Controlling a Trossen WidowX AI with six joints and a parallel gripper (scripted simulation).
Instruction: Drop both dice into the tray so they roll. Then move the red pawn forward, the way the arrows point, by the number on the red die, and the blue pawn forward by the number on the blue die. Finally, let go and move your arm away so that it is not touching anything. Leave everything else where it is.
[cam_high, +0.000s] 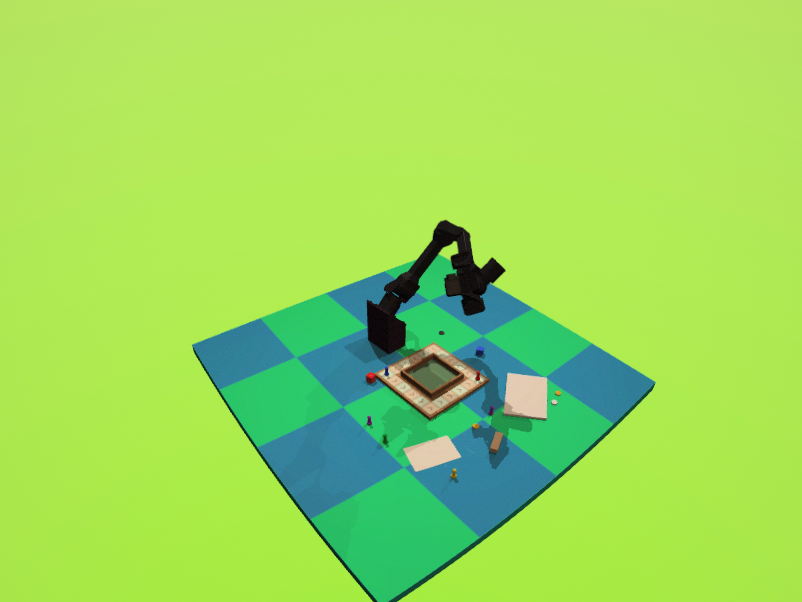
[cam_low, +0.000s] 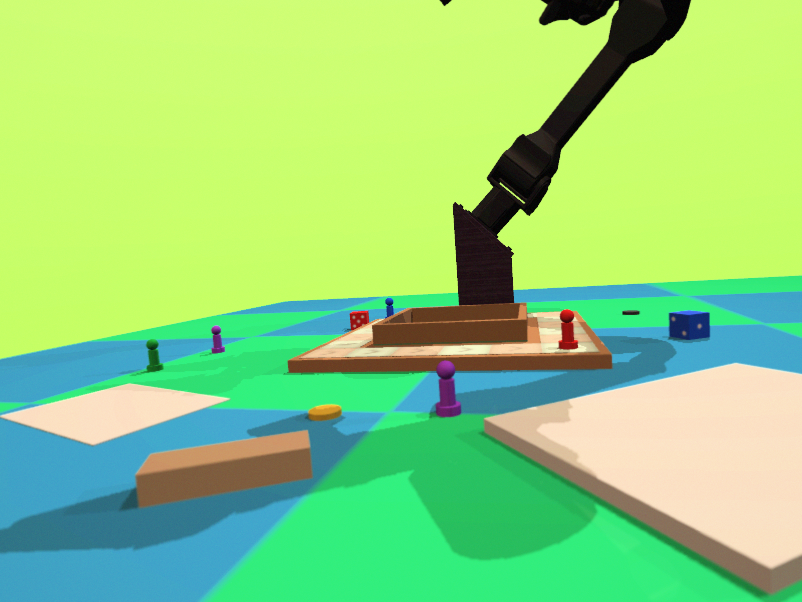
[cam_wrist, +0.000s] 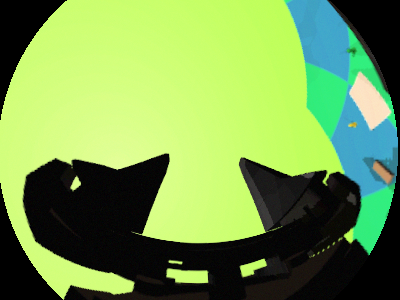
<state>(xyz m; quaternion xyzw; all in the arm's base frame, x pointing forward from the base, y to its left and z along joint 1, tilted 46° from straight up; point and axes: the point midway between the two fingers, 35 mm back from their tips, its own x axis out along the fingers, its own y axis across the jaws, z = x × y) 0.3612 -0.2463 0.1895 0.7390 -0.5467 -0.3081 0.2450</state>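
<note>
My gripper tip is 430 mm above the blue pawn, 230 mm past it and 70 mm to the left of it. Also, from my gripper tip: sunken tray 450 mm below, 110 mm behind, 40 mm to the left; then wooden block 450 mm below, 240 mm ahead, 50 mm to the right; then red pawn 430 mm below, 140 mm to the left, 10 mm ahead.
</note>
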